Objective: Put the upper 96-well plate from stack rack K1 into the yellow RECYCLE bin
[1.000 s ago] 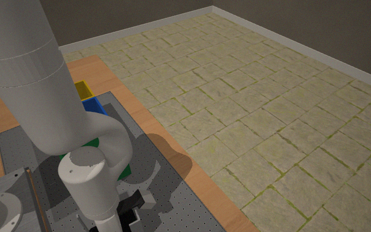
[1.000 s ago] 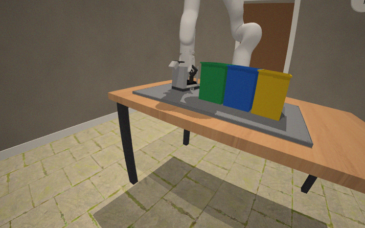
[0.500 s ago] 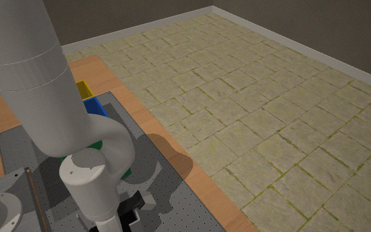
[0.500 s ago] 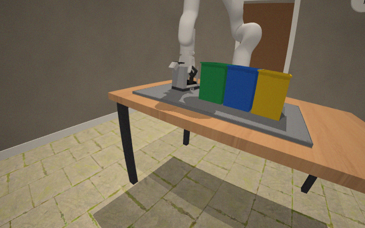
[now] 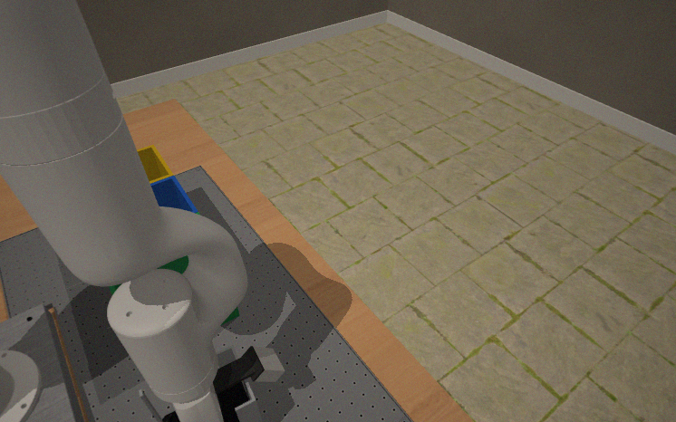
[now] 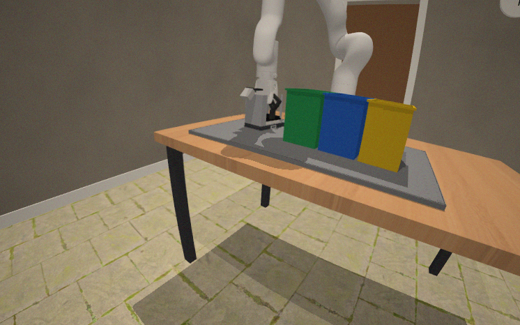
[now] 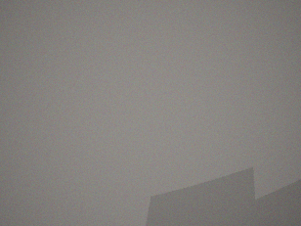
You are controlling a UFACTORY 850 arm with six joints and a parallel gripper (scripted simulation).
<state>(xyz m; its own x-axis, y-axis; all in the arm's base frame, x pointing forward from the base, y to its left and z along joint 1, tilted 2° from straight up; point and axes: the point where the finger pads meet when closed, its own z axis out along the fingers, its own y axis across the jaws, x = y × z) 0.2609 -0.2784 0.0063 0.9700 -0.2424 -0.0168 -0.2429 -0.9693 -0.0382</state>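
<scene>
My gripper is now 1 cm above the black 96-well plate. The rest, counted from my hand: green bin: 8 cm ahead, 23 cm to the left, 4 cm above; then white plate: 2 cm below; then blue bin: 9 cm ahead, 36 cm to the left, 4 cm above.
</scene>
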